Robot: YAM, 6 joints.
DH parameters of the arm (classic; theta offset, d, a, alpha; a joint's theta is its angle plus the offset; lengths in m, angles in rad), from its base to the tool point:
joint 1: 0 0.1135 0.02 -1.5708
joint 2: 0 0 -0.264 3.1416
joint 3: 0.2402 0 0.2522 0
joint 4: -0.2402 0 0.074 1.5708
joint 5: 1.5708 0 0 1.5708
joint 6: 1.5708 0.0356 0 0
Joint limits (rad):
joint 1: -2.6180..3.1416
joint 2: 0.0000..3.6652
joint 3: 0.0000..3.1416
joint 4: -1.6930..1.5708
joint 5: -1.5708..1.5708
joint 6: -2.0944..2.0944
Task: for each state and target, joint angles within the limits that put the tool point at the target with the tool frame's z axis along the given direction. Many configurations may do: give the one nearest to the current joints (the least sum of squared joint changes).
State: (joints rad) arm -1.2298 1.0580 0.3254 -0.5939 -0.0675 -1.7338
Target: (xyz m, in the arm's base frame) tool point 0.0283 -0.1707 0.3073 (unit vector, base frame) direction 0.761 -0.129 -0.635
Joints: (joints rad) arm -1.5636 1.1156 1.0818 -1.3284 -0.8640 -1.7338
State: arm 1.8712 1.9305 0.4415 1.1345 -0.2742 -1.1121
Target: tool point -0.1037 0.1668 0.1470 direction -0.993 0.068 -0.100
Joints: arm 1.9649 1.3255 0.1512 0.9528 -1.0984 -1.1121
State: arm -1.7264 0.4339 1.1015 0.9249 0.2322 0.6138
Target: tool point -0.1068 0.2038 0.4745 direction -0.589 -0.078 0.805
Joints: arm -1.1770 0.0371 1.2323 0.5645 0.6108 0.6138
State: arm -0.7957 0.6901 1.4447 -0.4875 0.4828 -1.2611
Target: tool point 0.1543 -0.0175 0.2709 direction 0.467 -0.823 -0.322
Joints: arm 0.0856 0.7708 0.6566 -0.5698 1.0358 -1.2611
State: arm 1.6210 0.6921 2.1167 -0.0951 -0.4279 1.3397
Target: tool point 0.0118 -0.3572 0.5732 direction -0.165 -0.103 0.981
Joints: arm 1.6207 0.5871 2.5404 -0.2863 -0.1708 1.3397
